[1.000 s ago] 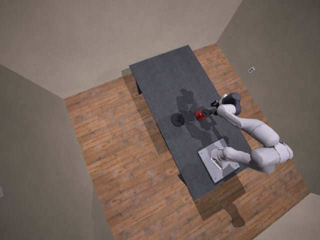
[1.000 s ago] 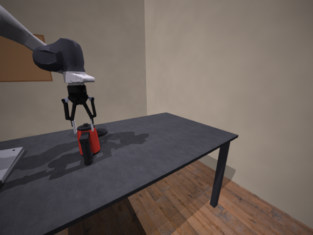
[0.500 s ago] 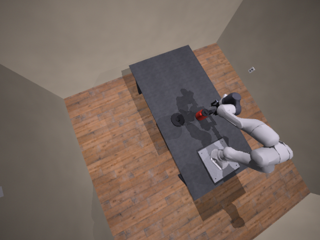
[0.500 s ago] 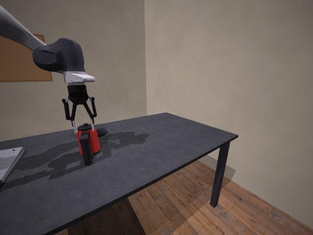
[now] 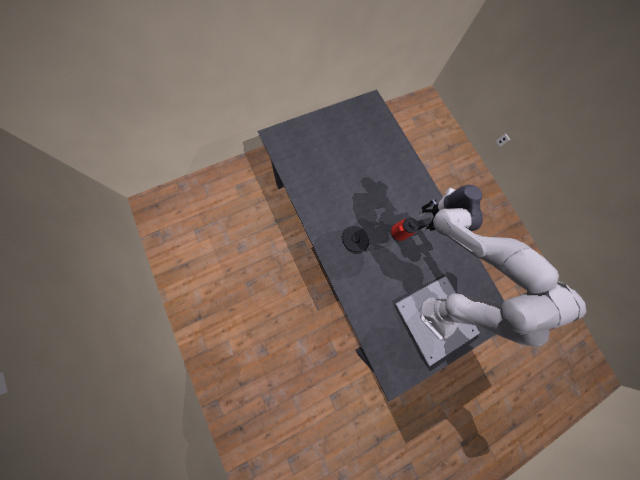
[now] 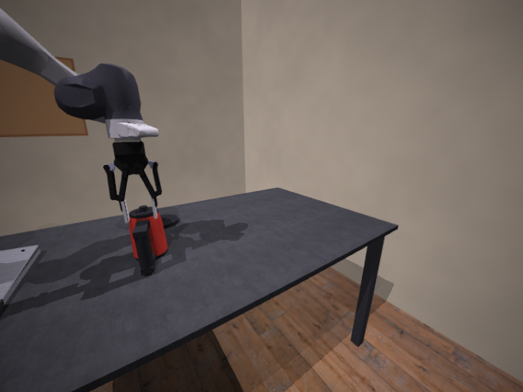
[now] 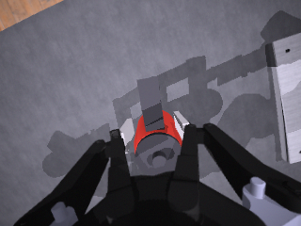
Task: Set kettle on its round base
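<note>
My hand is 10 mm short of the kettle, 30 mm to the right of it and 100 mm above it. From my hand the other things lie so: round dark base (120 mm ahead, 320 mm to the left, 170 mm below).
</note>
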